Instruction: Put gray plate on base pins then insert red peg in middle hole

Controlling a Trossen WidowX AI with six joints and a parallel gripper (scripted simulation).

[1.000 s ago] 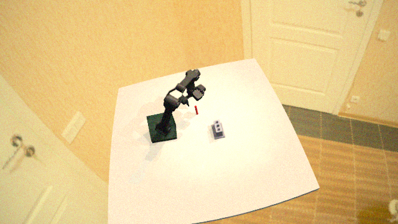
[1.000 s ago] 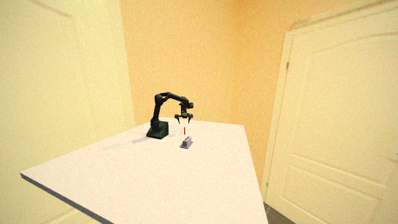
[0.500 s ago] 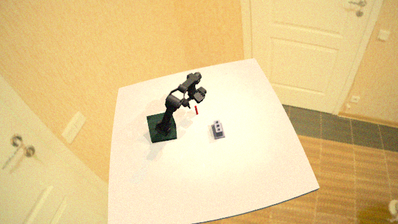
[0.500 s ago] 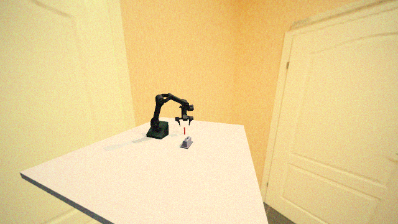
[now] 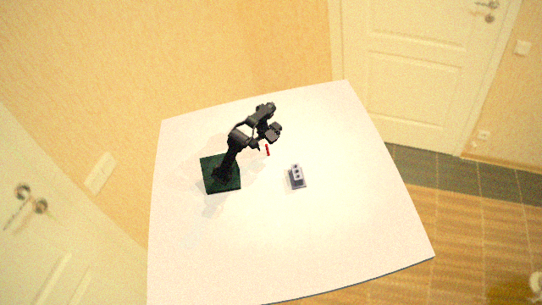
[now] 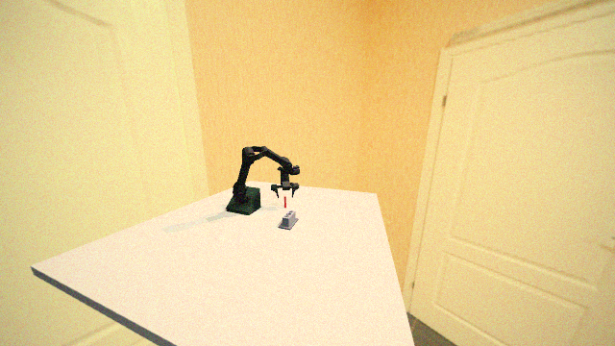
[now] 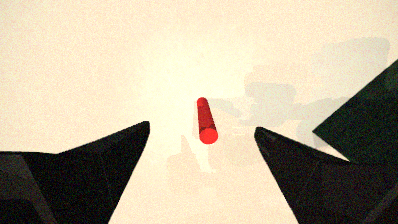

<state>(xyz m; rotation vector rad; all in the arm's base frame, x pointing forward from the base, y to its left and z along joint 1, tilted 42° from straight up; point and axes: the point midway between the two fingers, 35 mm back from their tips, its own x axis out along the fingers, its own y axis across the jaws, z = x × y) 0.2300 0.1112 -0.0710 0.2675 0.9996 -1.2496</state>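
Right now my gripper tip is 30 mm above the red peg. The rest, counted from my gripper tip: gray plate 190 mm to the right, 110 mm ahead, 20 mm below.
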